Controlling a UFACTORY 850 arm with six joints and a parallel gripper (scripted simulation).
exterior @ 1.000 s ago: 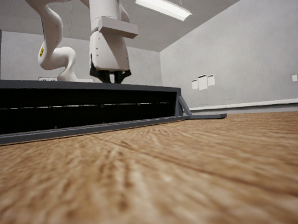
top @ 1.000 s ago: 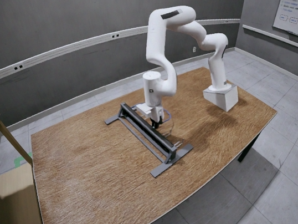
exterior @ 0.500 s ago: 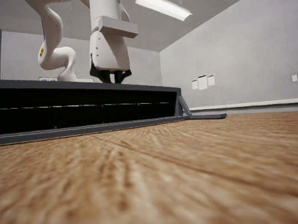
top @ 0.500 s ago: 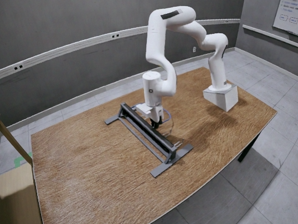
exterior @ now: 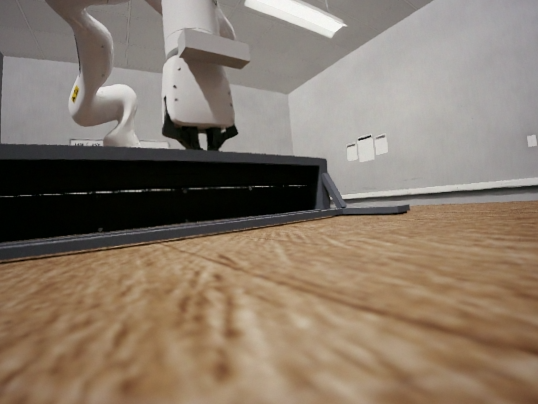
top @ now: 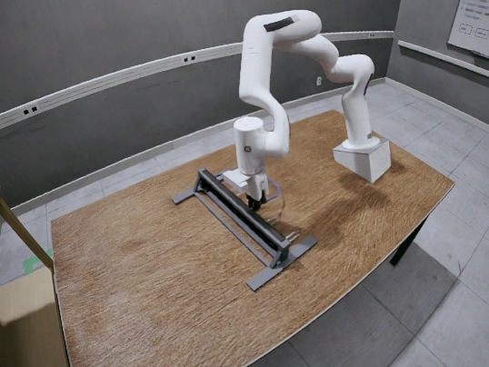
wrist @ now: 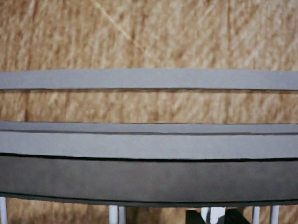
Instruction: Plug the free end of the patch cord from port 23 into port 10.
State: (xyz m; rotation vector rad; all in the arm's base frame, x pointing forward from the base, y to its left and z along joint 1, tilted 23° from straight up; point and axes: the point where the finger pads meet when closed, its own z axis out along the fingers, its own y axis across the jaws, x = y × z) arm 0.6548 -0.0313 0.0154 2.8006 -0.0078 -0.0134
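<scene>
The plug is 20 mm ahead of my hand and 10 mm below it.
</scene>
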